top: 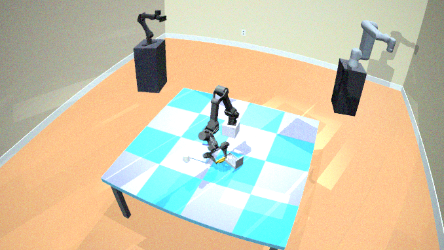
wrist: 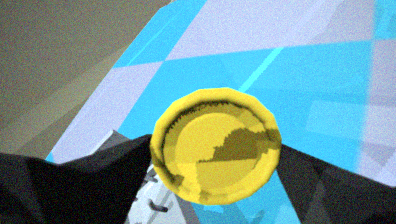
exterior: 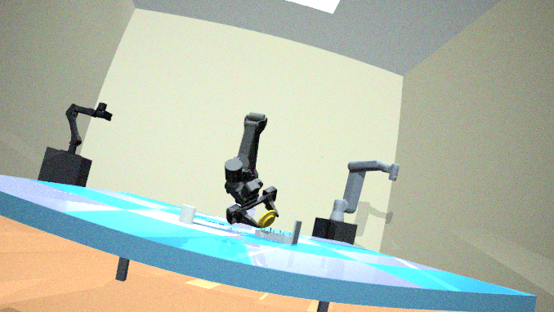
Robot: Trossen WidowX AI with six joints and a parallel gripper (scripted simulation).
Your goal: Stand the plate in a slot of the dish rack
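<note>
Now: the grey dish rack 70 mm behind my gripper tip, 60 mm to the left of it and 40 mm below it. Round my gripper tip: yellow plate (right at my gripper tip); then blue spoon (210 mm behind, 130 mm to the right, 50 mm below); then light blue mat (150 mm to the right, 110 mm behind, 60 mm below).
</note>
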